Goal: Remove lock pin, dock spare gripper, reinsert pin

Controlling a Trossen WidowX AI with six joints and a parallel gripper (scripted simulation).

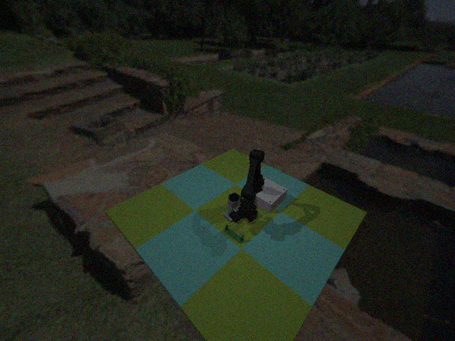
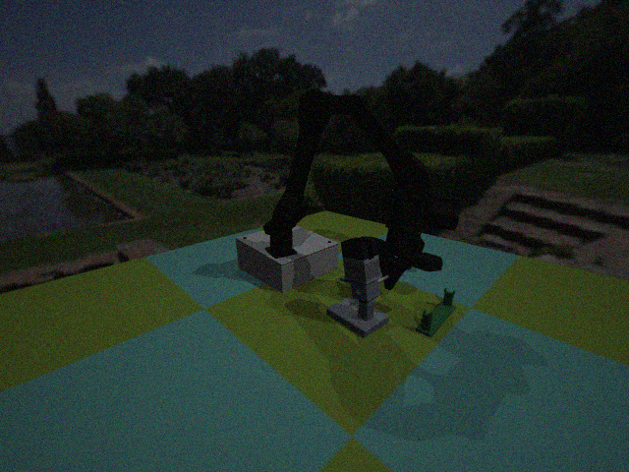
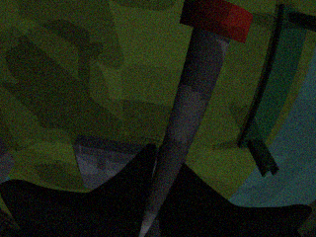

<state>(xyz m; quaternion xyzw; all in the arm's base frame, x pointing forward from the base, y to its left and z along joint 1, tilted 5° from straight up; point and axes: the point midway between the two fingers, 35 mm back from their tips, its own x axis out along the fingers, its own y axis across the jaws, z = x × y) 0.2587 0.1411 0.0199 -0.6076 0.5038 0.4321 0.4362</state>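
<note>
Right now my gripper tip is 80 mm to the left of the socket. Also, from my gripper tip: spare gripper (80 mm to the right, 80 mm above); then green pin rest (90 mm ahead, 60 mm to the left, 20 mm below).
</note>
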